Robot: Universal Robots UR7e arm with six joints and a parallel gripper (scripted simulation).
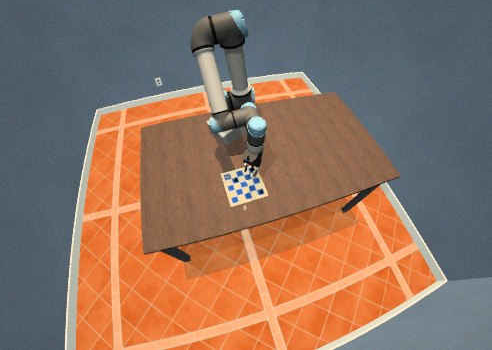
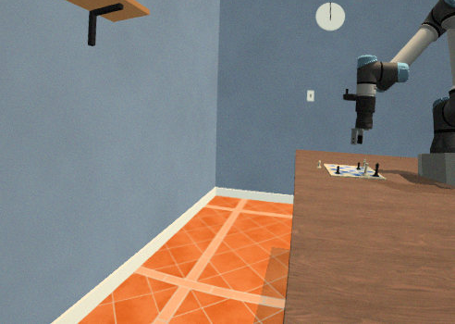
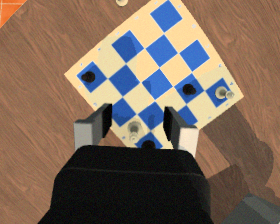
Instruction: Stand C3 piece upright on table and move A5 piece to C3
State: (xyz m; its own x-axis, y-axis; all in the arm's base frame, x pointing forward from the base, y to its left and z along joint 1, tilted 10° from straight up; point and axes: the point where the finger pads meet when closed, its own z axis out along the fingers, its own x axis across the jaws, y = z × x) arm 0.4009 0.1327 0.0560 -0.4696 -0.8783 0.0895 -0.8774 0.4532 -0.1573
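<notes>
Now: the tall black piece 9 cm behind my hand, 2 cm to the left of it and 11 cm below it. From my hand the other things lie so: cream chessboard (1 cm ahead, 4 cm to the right, 14 cm below); then small white piece (15 cm ahead, 4 cm to the right, 13 cm below).
</notes>
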